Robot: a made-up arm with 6 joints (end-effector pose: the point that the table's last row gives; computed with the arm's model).
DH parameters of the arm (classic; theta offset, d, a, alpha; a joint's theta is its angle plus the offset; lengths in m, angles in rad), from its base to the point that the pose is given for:
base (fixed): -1.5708 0.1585 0 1.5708
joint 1: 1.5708 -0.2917 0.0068 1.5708
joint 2: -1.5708 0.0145 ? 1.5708
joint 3: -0.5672 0 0.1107 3.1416
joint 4: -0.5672 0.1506 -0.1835 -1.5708
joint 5: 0 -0.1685 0.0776 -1.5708
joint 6: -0.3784 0 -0.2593 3.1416
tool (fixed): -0.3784 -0.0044 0 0
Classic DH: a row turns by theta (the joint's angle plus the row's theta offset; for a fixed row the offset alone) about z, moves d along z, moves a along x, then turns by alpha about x.
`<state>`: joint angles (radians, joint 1 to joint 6).
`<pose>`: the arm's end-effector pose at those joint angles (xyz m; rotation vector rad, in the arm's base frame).
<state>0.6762 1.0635 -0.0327 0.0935 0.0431 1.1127</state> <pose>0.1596 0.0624 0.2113 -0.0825 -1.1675 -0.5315</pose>
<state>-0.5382 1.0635 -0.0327 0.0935 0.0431 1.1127</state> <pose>0.1596 -0.0277 0.2354 0.9547 -0.6865 -1.1545</pose>
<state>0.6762 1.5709 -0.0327 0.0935 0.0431 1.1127</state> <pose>0.1405 0.0165 0.1540 0.2150 -1.5321 -0.2703</pose>
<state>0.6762 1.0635 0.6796 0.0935 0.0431 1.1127</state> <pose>0.1934 0.1995 0.1794 0.3655 -1.1589 -1.1443</pose>
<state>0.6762 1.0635 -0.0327 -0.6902 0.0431 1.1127</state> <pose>0.1905 0.2680 0.1177 0.4121 -1.1520 -1.2047</pose>
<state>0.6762 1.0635 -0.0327 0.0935 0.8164 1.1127</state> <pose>0.1055 0.1080 0.2614 -0.5645 -0.6111 -0.8947</pose>
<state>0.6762 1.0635 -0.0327 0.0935 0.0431 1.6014</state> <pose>0.2094 0.1771 0.2223 0.2089 -1.1897 -0.9608</pose>
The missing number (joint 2, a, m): 0.2054
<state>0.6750 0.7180 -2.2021 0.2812 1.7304 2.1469</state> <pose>0.4372 -0.0284 0.3943 -1.8621 -1.9460 0.4024</pose>
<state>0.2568 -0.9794 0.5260 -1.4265 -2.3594 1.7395</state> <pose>0.6943 0.0638 -0.1551 -0.7965 -2.3524 -0.4372</pose>
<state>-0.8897 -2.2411 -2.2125 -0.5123 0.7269 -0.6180</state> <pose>0.1202 0.3006 -0.2875 -1.4588 -0.4869 -1.7400</pose>
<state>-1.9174 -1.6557 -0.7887 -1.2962 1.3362 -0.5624</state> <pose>0.5250 -0.0678 -0.0116 -0.7209 -2.1112 -1.8909</pose>
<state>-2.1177 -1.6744 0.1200 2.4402 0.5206 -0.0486</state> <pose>0.4409 0.6399 0.5303 -1.0075 1.3011 -1.7440</pose>
